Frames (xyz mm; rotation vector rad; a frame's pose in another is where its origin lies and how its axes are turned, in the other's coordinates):
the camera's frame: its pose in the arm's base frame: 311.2 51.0 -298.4 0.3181 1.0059 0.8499
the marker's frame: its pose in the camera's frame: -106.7 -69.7 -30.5 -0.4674 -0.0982 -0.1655
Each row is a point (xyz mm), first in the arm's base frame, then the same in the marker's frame.
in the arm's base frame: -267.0 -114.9 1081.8
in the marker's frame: -1101.5 641.7 756.2
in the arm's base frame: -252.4 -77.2 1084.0
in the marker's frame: -1071.5 655.6 779.5
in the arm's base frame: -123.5 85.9 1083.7
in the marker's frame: -907.4 665.2 906.8
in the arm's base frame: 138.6 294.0 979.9
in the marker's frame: -593.1 586.0 1039.9
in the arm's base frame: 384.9 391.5 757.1
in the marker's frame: -286.6 425.5 1031.7
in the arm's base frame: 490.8 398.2 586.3
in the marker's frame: -132.5 320.0 957.2
